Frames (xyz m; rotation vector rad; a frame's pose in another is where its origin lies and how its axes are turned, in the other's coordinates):
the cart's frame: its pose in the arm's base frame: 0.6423 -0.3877 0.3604 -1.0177 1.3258 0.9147
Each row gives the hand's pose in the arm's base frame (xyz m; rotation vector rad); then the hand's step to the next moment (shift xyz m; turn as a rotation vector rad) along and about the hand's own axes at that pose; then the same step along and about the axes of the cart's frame.
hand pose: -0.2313 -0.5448 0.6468 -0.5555 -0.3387 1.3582
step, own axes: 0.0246 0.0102 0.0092 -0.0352 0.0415 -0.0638
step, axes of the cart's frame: -0.0013 0.0166 0.0227 0.0739 -0.0022 -0.0395
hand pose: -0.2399 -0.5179 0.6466 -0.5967 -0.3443 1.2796
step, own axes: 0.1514 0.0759 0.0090 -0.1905 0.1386 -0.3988
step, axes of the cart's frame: 0.0426 0.0767 0.1451 0.3981 -0.1128 -0.2082
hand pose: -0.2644 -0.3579 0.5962 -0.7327 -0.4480 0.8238
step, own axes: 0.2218 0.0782 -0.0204 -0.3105 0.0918 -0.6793
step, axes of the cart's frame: 0.0504 -0.0362 0.2278 0.5773 -0.2922 -0.3842
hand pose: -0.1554 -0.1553 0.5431 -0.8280 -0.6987 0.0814
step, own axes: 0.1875 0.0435 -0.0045 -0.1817 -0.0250 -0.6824
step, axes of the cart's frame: -0.0639 -0.1247 0.1320 0.4336 -0.3886 -0.4004
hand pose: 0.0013 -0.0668 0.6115 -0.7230 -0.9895 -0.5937
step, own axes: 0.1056 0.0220 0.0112 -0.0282 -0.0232 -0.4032
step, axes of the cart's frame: -0.0899 -0.0554 0.0247 0.1853 -0.2652 -0.2434
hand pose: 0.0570 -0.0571 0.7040 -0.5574 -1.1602 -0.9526
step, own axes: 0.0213 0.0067 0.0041 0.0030 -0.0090 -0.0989
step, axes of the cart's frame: -0.0216 -0.0068 0.0009 0.0366 -0.0654 -0.0653
